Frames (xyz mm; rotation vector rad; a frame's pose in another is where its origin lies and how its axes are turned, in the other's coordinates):
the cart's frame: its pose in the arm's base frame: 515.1 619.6 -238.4 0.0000 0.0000 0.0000
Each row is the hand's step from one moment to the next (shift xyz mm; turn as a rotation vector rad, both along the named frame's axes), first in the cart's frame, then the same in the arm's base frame.
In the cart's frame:
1: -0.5 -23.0 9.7 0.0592 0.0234 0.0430
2: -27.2 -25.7 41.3 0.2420 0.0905 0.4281
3: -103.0 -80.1 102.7 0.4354 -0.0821 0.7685
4: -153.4 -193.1 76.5 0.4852 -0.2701 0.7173
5: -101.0 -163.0 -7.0 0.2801 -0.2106 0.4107
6: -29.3 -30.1 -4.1 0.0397 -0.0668 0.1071
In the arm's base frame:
1: -0.5 -23.0 9.7 0.0592 0.0234 0.0430
2: -27.2 -25.7 41.3 0.2420 0.0905 0.4281
3: -103.0 -80.1 102.7 0.4354 -0.0821 0.7685
4: -153.4 -193.1 76.5 0.4852 -0.2701 0.7173
5: -101.0 -163.0 -7.0 0.2801 -0.2106 0.4107
6: -29.3 -30.1 -4.1 0.0397 -0.0668 0.1071

